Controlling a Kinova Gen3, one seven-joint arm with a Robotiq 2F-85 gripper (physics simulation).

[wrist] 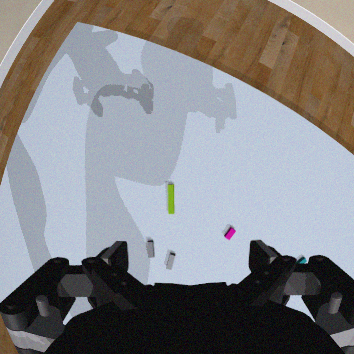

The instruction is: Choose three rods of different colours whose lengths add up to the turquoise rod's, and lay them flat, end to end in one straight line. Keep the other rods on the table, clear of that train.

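Frame: origin at the arm's base, x left, y ahead, z down, level; centimetres.
Seen in the pictures: gripper, fingertip midpoint: (188, 255).
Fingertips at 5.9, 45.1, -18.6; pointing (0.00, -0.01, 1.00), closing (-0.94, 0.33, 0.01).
A point is followed by its place in that frame, as x, y, z.
A lime green rod (171, 199) @(8.6, 44.7, 4.7) lies flat, pointing up and down the view, just above centre of the gap between the fingers. A short magenta rod (230, 233) @(-3.0, 42.3, 4.7) lies tilted to its right. Two short grey rods (150, 249) @(9.3, 34.9, 4.7) (170, 260) @(5.3, 34.2, 4.7) lie apart from each other, near the left finger. A small turquoise piece (302, 260) @(-19.8, 41.0, 4.7) shows behind the right finger; the rest of it is hidden by the gripper. My gripper (188, 255) @(5.9, 45.0, -18.6) is wide open and empty, high above the table. Orange and purple rods do not show in the wrist view.
The pale blue table top (280, 165) @(-8.1, 56.6, 5.7) carries the rods, with shadows of the arm across its left and upper parts. Its edges show at the upper left and upper right, with wooden floor (280, 45) beyond. The gripper body covers the bottom of the view.
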